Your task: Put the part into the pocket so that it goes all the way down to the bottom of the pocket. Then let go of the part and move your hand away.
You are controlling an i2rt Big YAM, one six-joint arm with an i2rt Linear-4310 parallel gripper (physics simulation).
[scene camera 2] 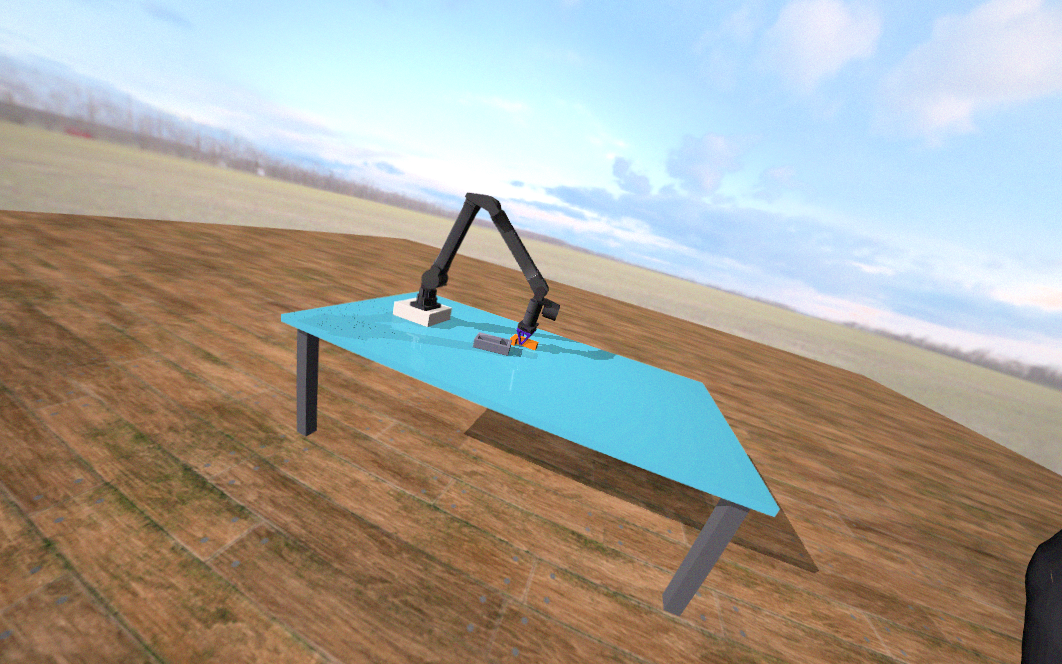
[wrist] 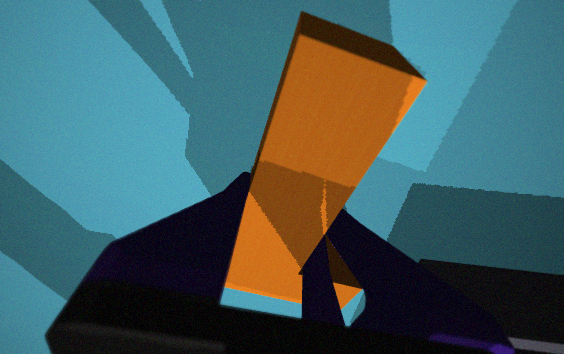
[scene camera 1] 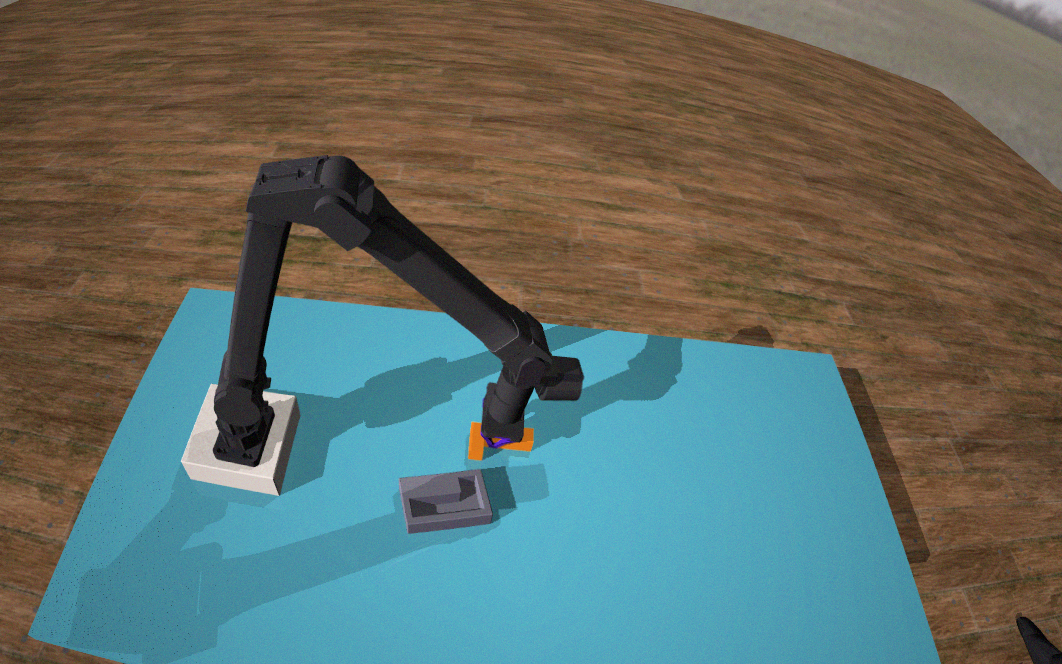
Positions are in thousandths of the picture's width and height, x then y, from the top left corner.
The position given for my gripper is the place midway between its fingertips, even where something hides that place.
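Note:
My gripper (scene camera 1: 464, 662), also visible in the wrist view as my gripper (wrist: 496, 544), grips an orange L-shaped block (scene camera 1: 449, 669). The orange L-shaped block (wrist: 605, 270) still rests on the table. Also visible: a grey pocket block (scene camera 1: 419, 755), and in the wrist view the grey pocket block (wrist: 921, 849).

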